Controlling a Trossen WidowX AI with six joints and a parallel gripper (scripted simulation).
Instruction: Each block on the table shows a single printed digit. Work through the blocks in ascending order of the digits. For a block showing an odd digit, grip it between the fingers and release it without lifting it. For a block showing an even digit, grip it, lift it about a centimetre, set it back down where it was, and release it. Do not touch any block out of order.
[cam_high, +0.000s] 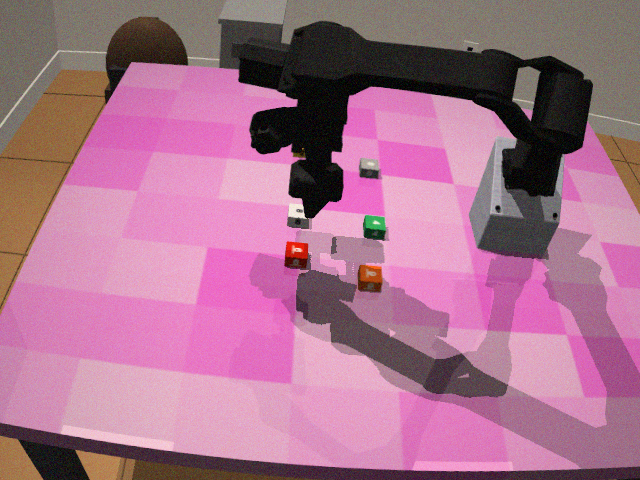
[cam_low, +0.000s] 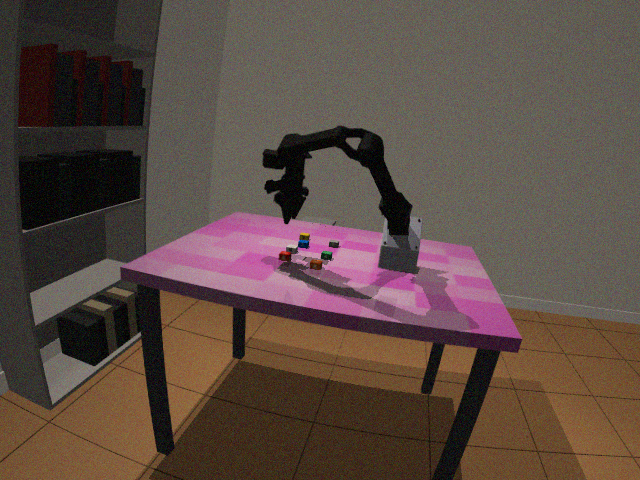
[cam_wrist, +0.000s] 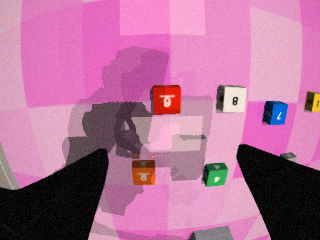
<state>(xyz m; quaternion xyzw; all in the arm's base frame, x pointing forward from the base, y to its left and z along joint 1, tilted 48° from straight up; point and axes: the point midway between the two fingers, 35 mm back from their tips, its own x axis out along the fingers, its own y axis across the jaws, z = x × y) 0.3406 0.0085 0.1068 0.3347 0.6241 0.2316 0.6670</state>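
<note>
My gripper tip is 140 mm past the grey block, 220 mm to the left of it and 110 mm above it. Also, from my gripper tip: orange block (100 mm behind, 40 mm to the left, 110 mm below); then red block (10 mm ahead, 110 mm below); then white block (90 mm to the right, 110 mm below).
</note>
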